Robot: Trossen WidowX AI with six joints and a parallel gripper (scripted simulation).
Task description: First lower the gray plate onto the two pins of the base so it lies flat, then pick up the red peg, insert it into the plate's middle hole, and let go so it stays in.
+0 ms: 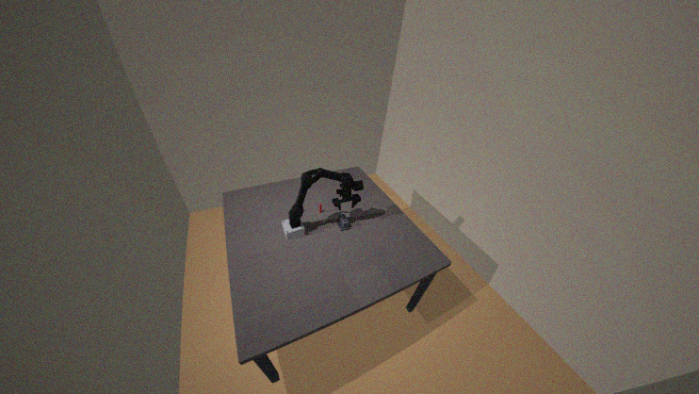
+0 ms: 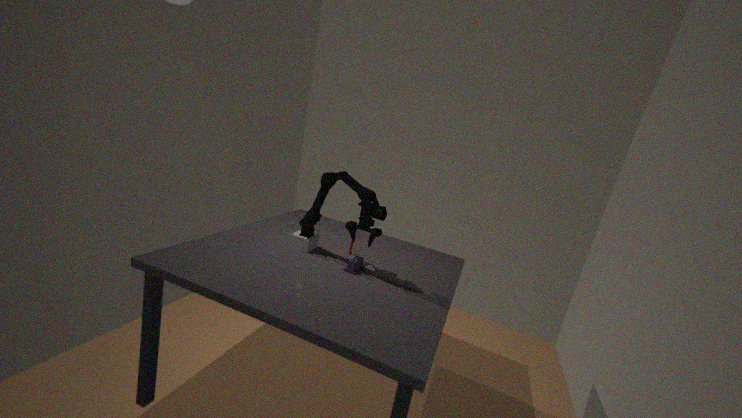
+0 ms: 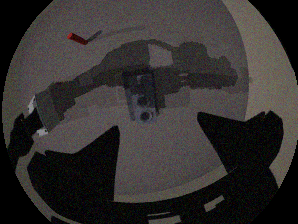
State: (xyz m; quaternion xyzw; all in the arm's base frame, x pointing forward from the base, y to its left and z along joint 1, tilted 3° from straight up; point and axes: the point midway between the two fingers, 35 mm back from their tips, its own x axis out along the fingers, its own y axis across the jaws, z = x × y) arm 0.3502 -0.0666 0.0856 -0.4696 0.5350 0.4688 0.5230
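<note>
My gripper tip is now 110 mm past the red peg, 190 mm to the right of it and 100 mm above it. Also, from my gripper tip: gray plate (10 mm behind, 100 mm below).
</note>
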